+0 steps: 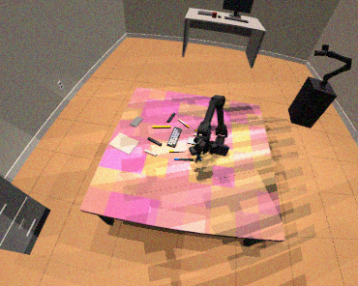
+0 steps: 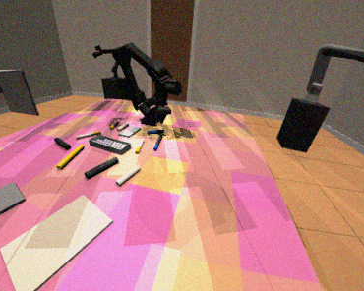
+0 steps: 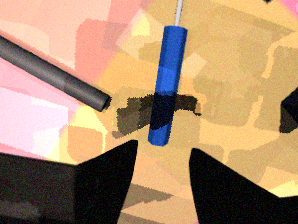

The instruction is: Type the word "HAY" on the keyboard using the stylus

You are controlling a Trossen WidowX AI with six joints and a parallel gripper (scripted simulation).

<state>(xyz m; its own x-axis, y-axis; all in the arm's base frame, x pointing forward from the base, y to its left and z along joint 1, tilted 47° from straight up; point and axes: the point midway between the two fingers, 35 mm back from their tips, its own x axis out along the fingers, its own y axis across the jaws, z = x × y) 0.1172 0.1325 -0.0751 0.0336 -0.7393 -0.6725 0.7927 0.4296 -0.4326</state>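
My gripper tip is 40 mm short of the blue stylus, 50 mm to the left of it and 50 mm above it. From my gripper tip the other things lie so: yellow marker 370 mm ahead, 210 mm to the right, 50 mm below; then blue-tipped pen 140 mm ahead, 50 mm to the left, 50 mm below; then white sheet 590 mm ahead, 40 mm to the left, 60 mm below.
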